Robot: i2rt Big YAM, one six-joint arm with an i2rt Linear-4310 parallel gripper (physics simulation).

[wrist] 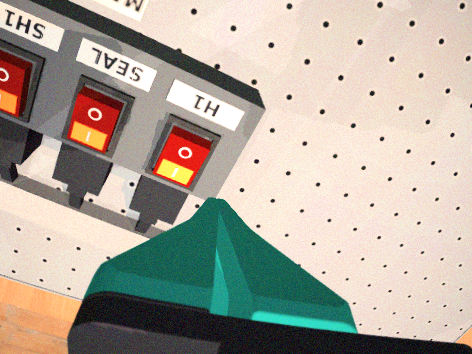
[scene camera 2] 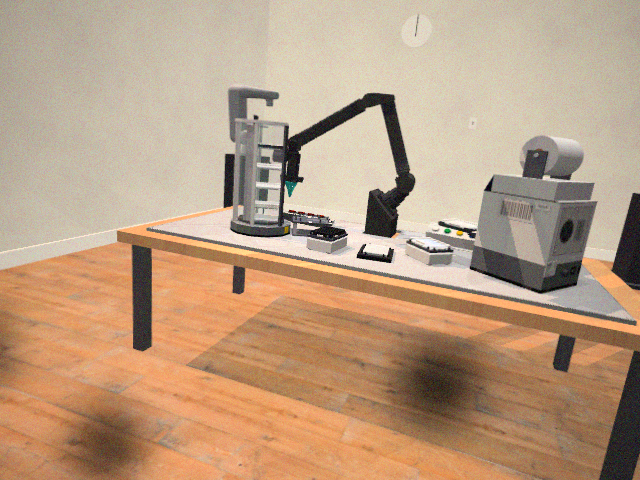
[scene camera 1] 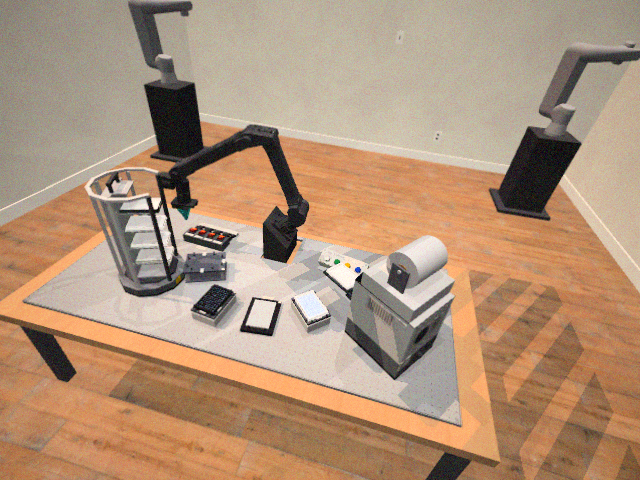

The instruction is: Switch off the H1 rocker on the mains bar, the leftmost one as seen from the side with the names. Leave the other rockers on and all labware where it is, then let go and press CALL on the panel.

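Where they show: gripper, fingertip midpoint: point(wrist: 213, 212) point(scene camera 2: 289, 196) point(scene camera 1: 186, 219); arm's base, link origin: point(scene camera 2: 385, 204) point(scene camera 1: 282, 227).
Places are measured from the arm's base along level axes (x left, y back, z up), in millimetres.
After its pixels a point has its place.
Observation:
The mains bar point(scene camera 1: 208, 242) @(y -100, x -331, z -98 mm) point(scene camera 2: 316, 221) point(wrist: 137, 107) @(y -64, x -405, z -92 mm) lies at the back left of the table, with a row of red rockers. In the wrist view the H1 rocker point(wrist: 184, 155) @(y -51, x -437, z -80 mm) is at the end of the row, its lower part lit yellow. The SEAL rocker point(wrist: 95, 118) @(y -55, x -388, z -80 mm) and SH1 rocker point(wrist: 12, 82) @(y -60, x -342, z -81 mm) sit beside it, their lower parts orange. My gripper point(scene camera 1: 186, 218) @(y -63, x -449, z -17 mm) point(scene camera 2: 290, 195) @(y -63, x -449, z -17 mm) point(wrist: 213, 212) @(y -63, x -449, z -17 mm) is shut and empty, its teal tips above the bar and, in the wrist view, just below the H1 rocker. The panel point(scene camera 1: 324, 257) @(y -76, x 223, z -64 mm) point(scene camera 2: 437, 233) @(y -96, x 246, z -82 mm) has green, yellow and blue buttons; its names are unreadable.
A tall plate carousel point(scene camera 1: 149, 285) @(y -437, x -401, z -80 mm) point(scene camera 2: 258, 229) @(y -450, x -412, z -102 mm) stands left of the bar. A dark grey block point(scene camera 1: 205, 268) @(y -292, x -242, z -72 mm) stands in front of it. Two plates on light bases point(scene camera 1: 213, 304) @(y -469, x -117, z -65 mm) point(scene camera 1: 310, 305) @(y -368, x 230, z -69 mm) flank a black-framed tray point(scene camera 1: 261, 316) @(y -439, x 58, z -109 mm). A large grey machine point(scene camera 1: 395, 315) @(y -509, x 517, z 132 mm) point(scene camera 2: 522, 232) @(y -497, x 500, z 35 mm) stands at the right.

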